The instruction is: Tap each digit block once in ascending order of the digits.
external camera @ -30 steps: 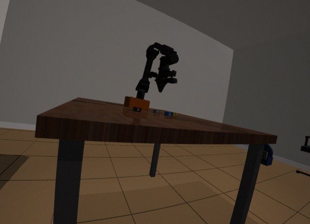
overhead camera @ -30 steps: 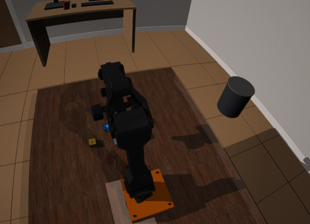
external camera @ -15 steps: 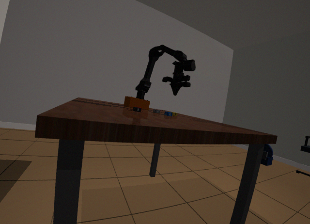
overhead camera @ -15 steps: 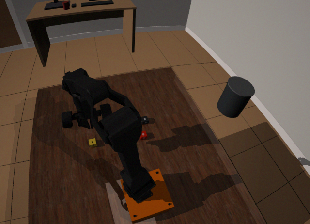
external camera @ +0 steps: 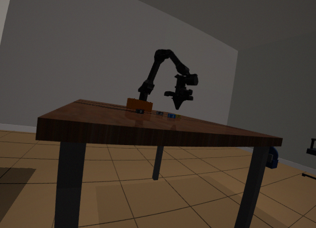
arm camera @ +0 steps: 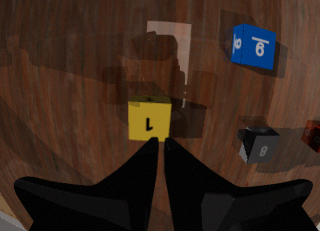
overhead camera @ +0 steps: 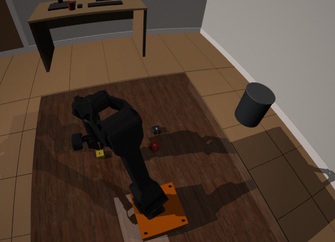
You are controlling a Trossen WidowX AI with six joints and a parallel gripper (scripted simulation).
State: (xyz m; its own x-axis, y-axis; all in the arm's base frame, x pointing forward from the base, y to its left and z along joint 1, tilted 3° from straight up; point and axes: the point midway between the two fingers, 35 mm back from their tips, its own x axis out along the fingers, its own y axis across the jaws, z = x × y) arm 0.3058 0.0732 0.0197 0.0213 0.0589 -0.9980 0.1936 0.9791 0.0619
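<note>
Now: the yellow block 10 mm to the left of my gripper tip and 40 mm below it. The rest, counted from my gripper tip: blue block (50 mm ahead, 90 mm to the right, 40 mm below); red block (60 mm behind, 220 mm to the right, 40 mm below); grey block (40 mm behind, 100 mm to the right, 40 mm below).
</note>
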